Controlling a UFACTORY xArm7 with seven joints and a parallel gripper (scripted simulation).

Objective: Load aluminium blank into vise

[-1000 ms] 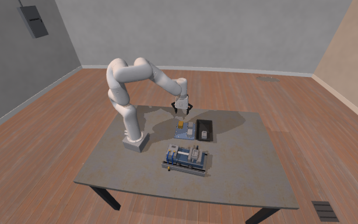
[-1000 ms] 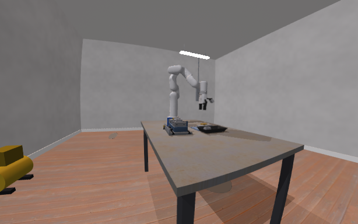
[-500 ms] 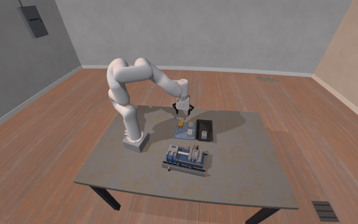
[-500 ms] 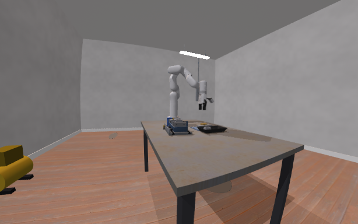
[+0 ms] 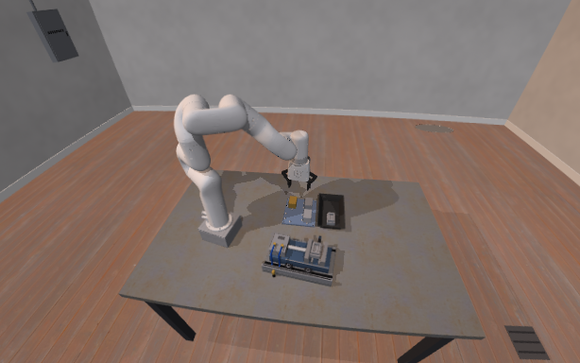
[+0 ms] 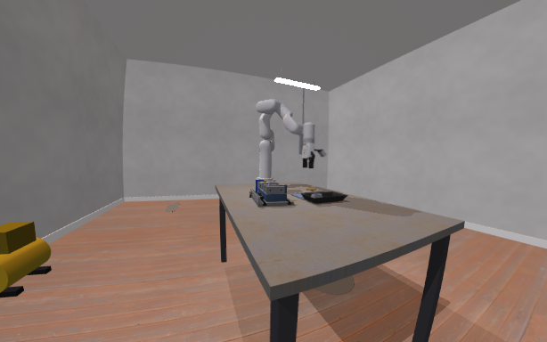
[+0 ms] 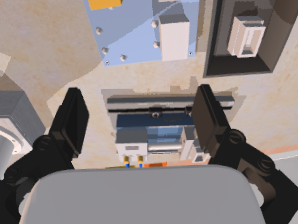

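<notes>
My hand is 17 cm above the brass blank, 6 cm to the right of it and 4 cm past it. The rest, counted from my hand: white piston rod 27 cm to the right, 12 cm below, 5 cm ahead; vise 27 cm to the right, 16 cm below, 6 cm ahead.
</notes>
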